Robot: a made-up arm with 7 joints.
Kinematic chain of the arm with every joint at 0, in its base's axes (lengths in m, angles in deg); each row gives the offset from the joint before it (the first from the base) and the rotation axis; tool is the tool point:
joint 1: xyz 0 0 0.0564 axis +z
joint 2: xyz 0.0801 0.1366 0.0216 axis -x
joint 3: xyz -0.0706 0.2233 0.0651 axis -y
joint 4: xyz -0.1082 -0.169 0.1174 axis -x
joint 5: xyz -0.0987 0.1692 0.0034 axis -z
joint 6: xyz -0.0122 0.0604 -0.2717 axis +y
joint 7: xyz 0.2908 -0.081 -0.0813 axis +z
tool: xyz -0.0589 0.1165 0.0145
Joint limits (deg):
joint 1: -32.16..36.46
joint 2: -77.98..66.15
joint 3: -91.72..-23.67
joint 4: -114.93..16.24
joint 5: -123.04..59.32
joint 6: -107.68..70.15
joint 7: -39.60..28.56
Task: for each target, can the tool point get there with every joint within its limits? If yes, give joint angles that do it. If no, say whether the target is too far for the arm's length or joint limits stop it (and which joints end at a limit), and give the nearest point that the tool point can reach.
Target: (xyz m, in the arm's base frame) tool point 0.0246 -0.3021 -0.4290
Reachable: no: joint limits stop it (at a limit: joint 1, joint 2, joint 3, joint 7) | nearest point -0.1165 -0.1813 -0.2810 | short by 0.237 m
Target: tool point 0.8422 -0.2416 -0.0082
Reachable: no: joint limits stop it (at a limit: joint 1, joint 2, joint 3, joint 4, joint 7) | nearest point 0.7584 -0.1020 -0.0140 | short by 0.163 m
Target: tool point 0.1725 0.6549 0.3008
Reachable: yes | joints 29.59 12.97 -78.51 -75.64 -50.16 -40.90 -24.26
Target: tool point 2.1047 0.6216 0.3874
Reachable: no: too far | nearest point 0.9023 0.3514 0.2094 | short by 1.245 m
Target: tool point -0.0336 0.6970 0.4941
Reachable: yes | joints -6.12 -18.73 -65.56 -45.34 -30.60 56.54 -23.98
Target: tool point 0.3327 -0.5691 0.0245
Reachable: no: joint limits stop it (at a limit: joint 1, joint 2, joint 4, joint 7) | nearest point 0.3159 -0.5004 0.1051 | short by 0.107 m
